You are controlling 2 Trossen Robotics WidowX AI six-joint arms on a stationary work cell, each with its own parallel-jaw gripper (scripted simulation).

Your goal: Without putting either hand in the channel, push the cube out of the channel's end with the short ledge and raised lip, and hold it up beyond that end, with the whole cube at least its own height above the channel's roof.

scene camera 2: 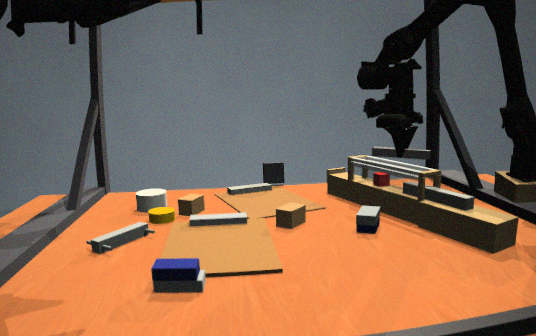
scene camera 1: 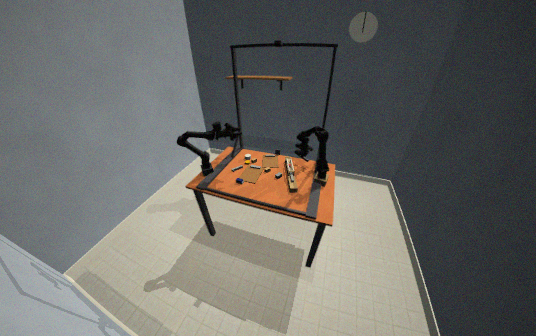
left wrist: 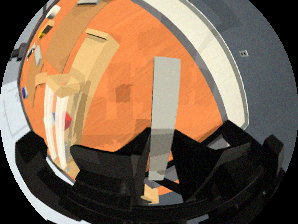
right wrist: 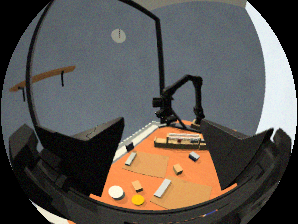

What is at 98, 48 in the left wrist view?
A tan channel.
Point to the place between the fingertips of the right gripper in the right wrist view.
At 164, 122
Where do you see a pegged bar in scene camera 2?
112, 240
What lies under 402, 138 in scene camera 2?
The left gripper.
